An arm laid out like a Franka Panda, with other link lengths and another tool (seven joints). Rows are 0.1 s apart.
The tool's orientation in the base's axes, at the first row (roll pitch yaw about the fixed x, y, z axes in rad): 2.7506 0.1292 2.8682
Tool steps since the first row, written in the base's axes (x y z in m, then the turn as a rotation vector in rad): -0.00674 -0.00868 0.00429 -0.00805 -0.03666 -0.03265; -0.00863 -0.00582 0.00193 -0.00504 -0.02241 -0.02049; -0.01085 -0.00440 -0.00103 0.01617 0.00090 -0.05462; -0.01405 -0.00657 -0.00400 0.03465 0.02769 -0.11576; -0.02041 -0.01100 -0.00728 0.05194 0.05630 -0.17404; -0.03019 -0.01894 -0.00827 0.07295 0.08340 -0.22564; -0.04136 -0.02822 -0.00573 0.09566 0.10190 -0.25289
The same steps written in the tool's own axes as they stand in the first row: 0.00356 -0.00758 -0.00831 0.00208 -0.04709 0.01591; 0.00643 -0.00627 -0.00560 0.00145 -0.02901 0.01019; 0.00931 -0.00656 -0.00289 -0.00816 -0.01656 0.05390; 0.01217 -0.01029 -0.00159 -0.01076 -0.01172 0.12294; 0.01748 -0.01682 -0.00145 -0.01210 -0.00440 0.18971; 0.02482 -0.02635 -0.00533 -0.01825 0.00483 0.25067; 0.03267 -0.03603 -0.01319 -0.03147 0.01584 0.28679
